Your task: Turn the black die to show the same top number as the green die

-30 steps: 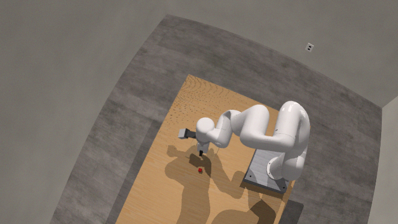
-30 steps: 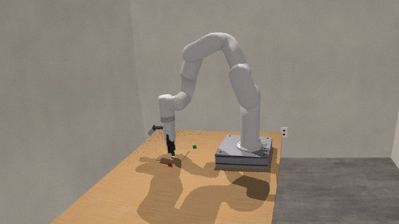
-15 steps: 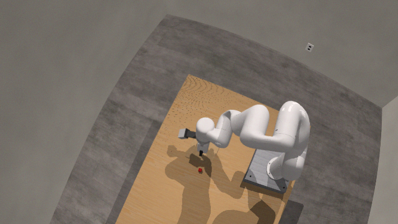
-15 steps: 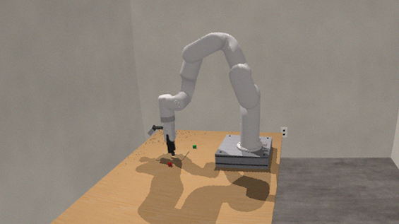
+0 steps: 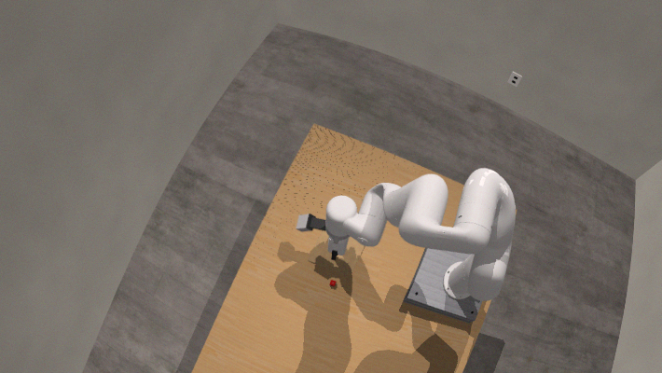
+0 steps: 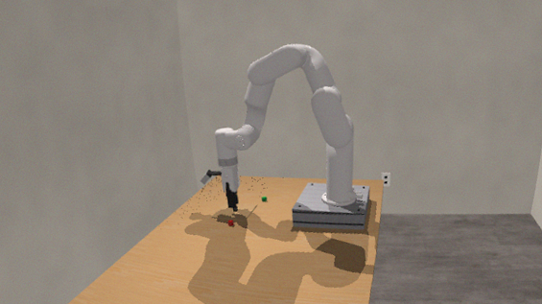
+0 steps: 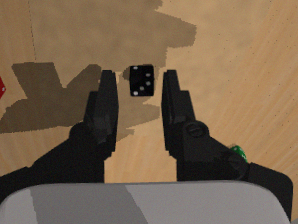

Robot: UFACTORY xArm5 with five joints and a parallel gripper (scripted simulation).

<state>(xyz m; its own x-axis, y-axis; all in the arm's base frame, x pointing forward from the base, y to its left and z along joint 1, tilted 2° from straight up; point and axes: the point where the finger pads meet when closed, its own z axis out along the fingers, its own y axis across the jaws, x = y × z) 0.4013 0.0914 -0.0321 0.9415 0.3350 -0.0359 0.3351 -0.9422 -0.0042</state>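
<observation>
Now: hand 30 mm above the black die. Round my hand: tan mat 40 mm below; red die 100 mm to the left, 50 mm behind, 40 mm below; green die 130 mm to the right, 70 mm behind, 40 mm below.
</observation>
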